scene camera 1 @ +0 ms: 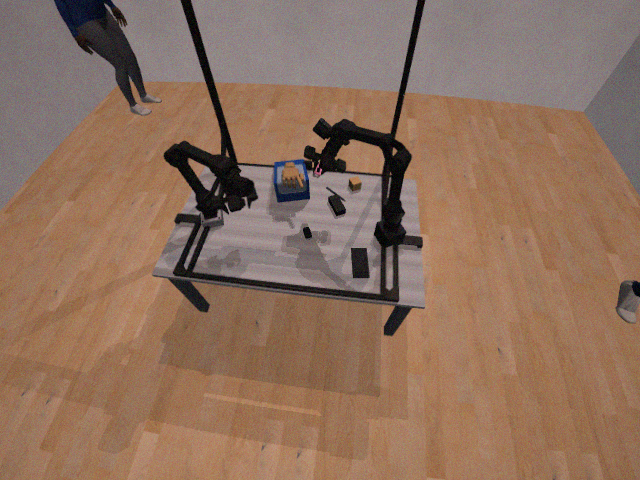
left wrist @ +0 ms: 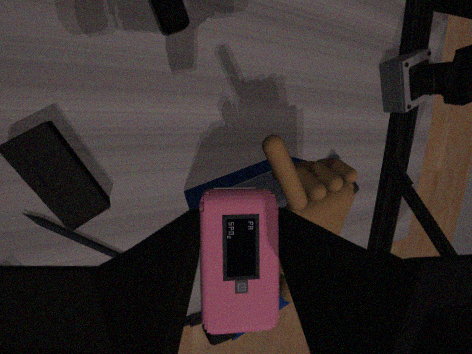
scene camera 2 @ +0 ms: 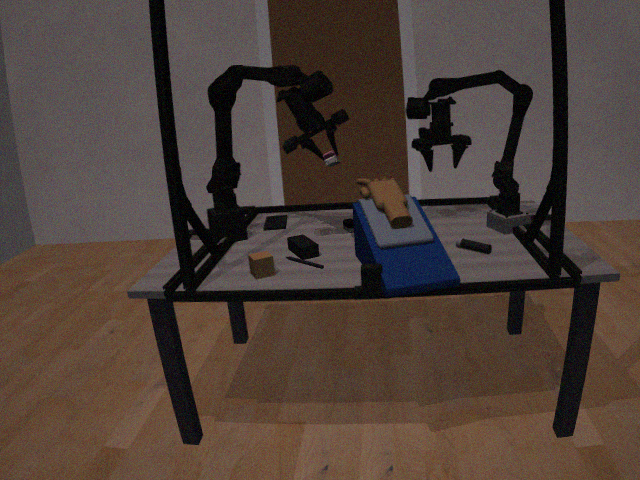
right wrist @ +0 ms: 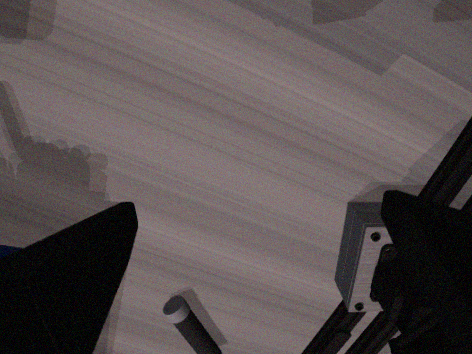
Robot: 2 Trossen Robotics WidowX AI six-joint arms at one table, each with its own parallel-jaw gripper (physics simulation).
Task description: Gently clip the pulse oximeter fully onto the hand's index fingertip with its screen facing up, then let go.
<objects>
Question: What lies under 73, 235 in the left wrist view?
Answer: A thin dark pen.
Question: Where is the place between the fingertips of my left gripper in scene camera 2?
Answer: At 331, 158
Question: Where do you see an index finger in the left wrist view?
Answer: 273, 146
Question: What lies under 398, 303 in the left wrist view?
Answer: My left gripper.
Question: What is my right gripper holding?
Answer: Nothing.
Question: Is my right gripper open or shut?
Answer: Open.
</objects>
